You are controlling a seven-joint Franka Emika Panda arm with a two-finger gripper.
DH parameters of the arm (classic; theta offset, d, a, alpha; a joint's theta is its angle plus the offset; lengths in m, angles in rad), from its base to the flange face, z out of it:
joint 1: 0 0.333 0 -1.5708
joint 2: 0 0 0 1.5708
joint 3: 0 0.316 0.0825 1.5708
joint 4: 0 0 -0.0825 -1.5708
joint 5: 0 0.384 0 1.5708
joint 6: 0 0 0.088 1.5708
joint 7: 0 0.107 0 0
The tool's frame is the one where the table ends.
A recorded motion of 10 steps. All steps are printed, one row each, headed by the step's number.
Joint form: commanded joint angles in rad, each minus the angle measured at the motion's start. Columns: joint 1, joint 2, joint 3, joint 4, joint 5, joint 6, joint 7.
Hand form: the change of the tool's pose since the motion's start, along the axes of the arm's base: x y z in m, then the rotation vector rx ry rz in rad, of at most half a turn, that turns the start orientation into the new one. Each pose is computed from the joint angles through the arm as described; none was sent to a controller.
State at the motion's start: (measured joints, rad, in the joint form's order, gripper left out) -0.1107 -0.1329 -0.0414 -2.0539 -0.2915 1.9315 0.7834
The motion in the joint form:
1: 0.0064 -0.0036 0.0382 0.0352 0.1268 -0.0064 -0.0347
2: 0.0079 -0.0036 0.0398 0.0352 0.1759 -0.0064 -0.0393
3: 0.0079 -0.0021 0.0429 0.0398 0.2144 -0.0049 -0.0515
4: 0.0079 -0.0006 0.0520 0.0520 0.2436 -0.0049 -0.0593
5: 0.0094 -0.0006 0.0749 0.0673 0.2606 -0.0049 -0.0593
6: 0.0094 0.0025 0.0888 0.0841 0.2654 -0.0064 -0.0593
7: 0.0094 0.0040 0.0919 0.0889 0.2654 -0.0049 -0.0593
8: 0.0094 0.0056 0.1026 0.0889 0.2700 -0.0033 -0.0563
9: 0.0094 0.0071 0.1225 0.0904 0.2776 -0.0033 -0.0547
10: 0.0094 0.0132 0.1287 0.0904 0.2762 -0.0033 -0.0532
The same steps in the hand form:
1: 0.0082 0.0315 0.0165 0.1090 -0.0397 0.0355
2: 0.0086 0.0365 0.0161 0.1549 -0.0452 0.0274
3: 0.0100 0.0408 0.0174 0.1900 -0.0525 0.0308
4: 0.0127 0.0475 0.0224 0.2152 -0.0649 0.0394
5: 0.0159 0.0618 0.0298 0.2275 -0.0792 0.0601
6: 0.0190 0.0697 0.0362 0.2298 -0.0901 0.0739
7: 0.0201 0.0713 0.0379 0.2292 -0.0945 0.0776
8: 0.0209 0.0775 0.0371 0.2330 -0.0941 0.0839
9: 0.0217 0.0890 0.0369 0.2388 -0.0924 0.0997
10: 0.0230 0.0922 0.0337 0.2380 -0.0857 0.1040

